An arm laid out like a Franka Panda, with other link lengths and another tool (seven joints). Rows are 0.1 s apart.
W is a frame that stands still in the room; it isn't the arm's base.
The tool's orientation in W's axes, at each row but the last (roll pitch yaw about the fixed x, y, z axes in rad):
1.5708, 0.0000, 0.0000
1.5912, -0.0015, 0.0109
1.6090, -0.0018, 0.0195
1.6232, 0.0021, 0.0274
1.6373, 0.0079, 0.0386
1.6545, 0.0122, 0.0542
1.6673, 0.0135, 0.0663
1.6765, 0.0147, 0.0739
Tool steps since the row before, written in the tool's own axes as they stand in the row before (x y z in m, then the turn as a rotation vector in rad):
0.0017, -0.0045, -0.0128, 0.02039, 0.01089, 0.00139
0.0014, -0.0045, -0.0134, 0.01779, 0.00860, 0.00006
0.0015, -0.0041, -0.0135, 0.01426, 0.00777, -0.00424
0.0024, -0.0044, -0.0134, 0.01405, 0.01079, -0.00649
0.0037, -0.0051, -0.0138, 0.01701, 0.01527, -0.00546
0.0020, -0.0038, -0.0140, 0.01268, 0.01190, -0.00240
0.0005, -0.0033, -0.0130, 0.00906, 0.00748, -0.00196
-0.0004, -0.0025, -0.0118, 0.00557, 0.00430, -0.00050
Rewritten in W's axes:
0.0017, 0.0128, -0.0045, 0.02039, -0.00139, 0.01089
0.0013, 0.0135, -0.0042, 0.01778, -0.00004, 0.00862
0.0012, 0.0137, -0.0036, 0.01417, 0.00422, 0.00795
0.0020, 0.0137, -0.0037, 0.01391, 0.00630, 0.01109
0.0031, 0.0142, -0.0042, 0.01695, 0.00509, 0.01546
0.0012, 0.0144, -0.0026, 0.01273, 0.00209, 0.01190
-0.0004, 0.0133, -0.0020, 0.00906, 0.00183, 0.00751
-0.0013, 0.0119, -0.0012, 0.00561, 0.00046, 0.00425

